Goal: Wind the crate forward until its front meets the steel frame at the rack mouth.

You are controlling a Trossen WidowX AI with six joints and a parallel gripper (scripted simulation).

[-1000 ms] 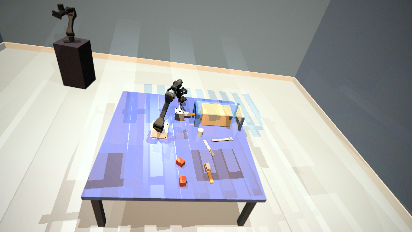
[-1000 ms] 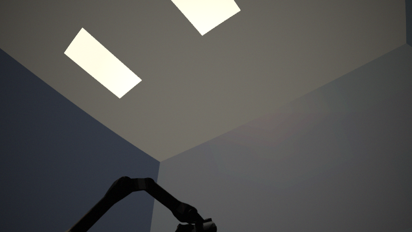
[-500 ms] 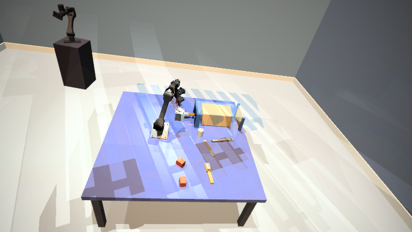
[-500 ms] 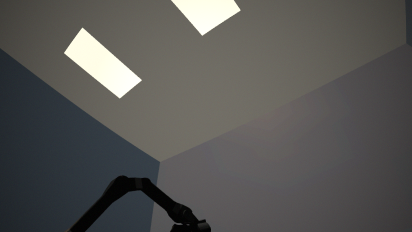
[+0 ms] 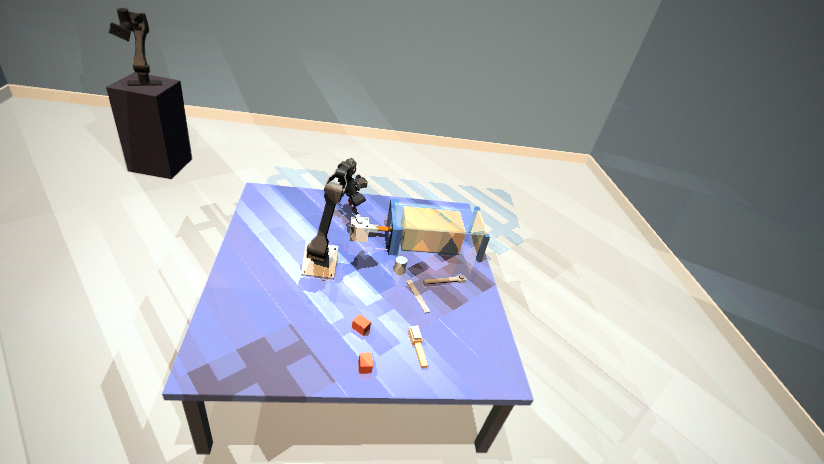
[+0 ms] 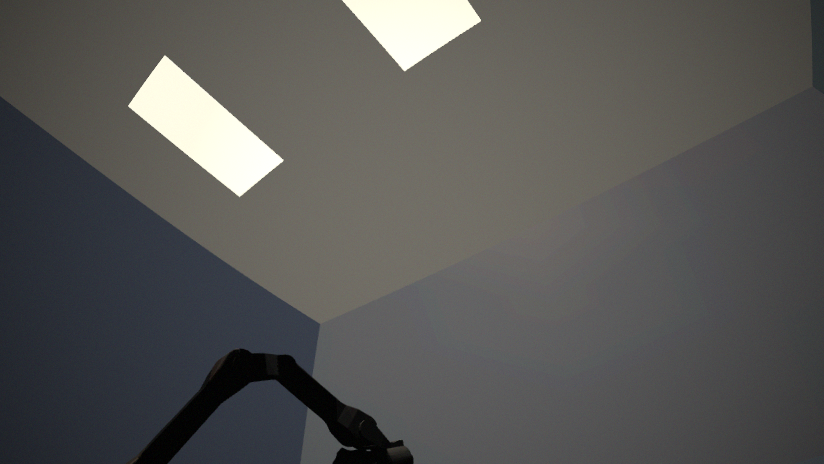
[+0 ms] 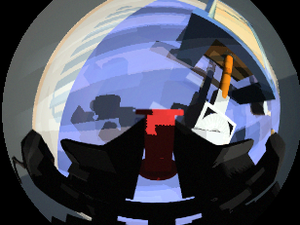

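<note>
My gripper tip is 4 cm to the left of the winch handle and 3 cm above it. Round my gripper tip: red piece: 1 cm to the right, 1 cm behind; then blue steel frame: 19 cm ahead, 7 cm to the right, 3 cm below; then grey winch: 11 cm to the right, 10 cm below, 2 cm ahead.
</note>
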